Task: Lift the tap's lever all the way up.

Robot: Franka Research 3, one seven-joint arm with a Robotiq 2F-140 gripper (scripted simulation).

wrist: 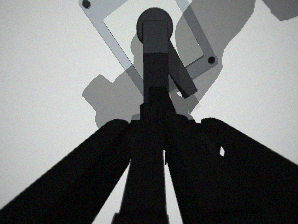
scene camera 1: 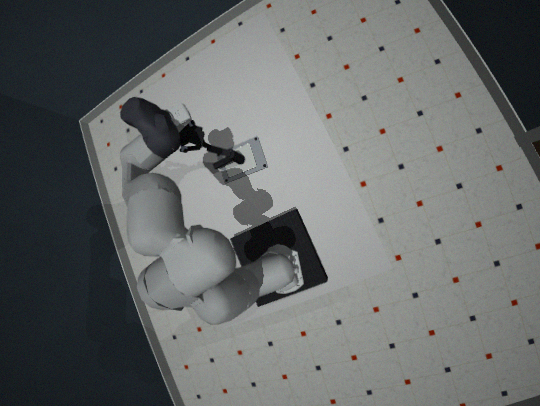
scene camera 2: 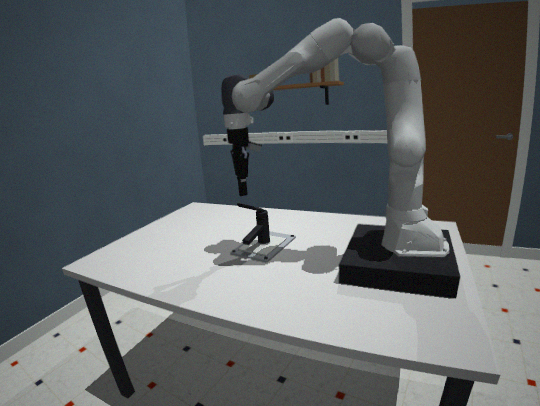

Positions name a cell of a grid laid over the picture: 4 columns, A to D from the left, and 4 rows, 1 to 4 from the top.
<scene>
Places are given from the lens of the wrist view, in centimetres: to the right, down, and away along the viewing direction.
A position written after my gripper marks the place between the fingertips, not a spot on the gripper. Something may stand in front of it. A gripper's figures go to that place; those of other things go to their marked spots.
my gripper (wrist: C2): 1, -1, 17
lever (wrist: C1): 1, -9, 21
</scene>
